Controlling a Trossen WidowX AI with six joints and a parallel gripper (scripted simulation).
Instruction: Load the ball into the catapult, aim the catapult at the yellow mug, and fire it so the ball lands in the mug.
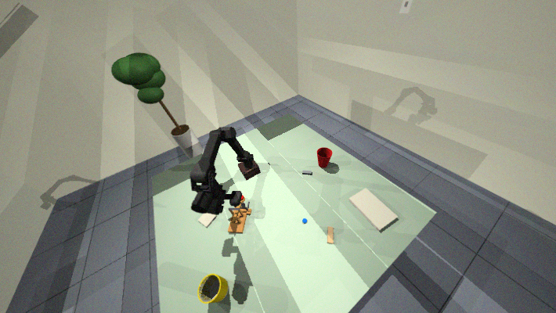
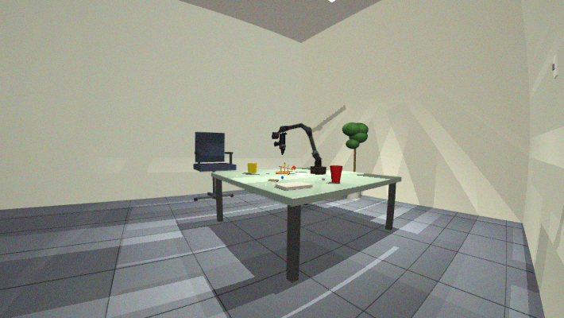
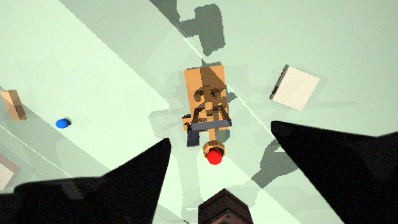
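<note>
My gripper tip is 12 cm above the red ball, 9 cm past it and 7 cm to the right of it. Round my gripper tip: white card: 18 cm below, 15 cm to the right, 12 cm behind; then yellow mug: 24 cm ahead, 18 cm to the right, 15 cm below; then orange catapult: 13 cm below, 5 cm to the left, 3 cm behind.
</note>
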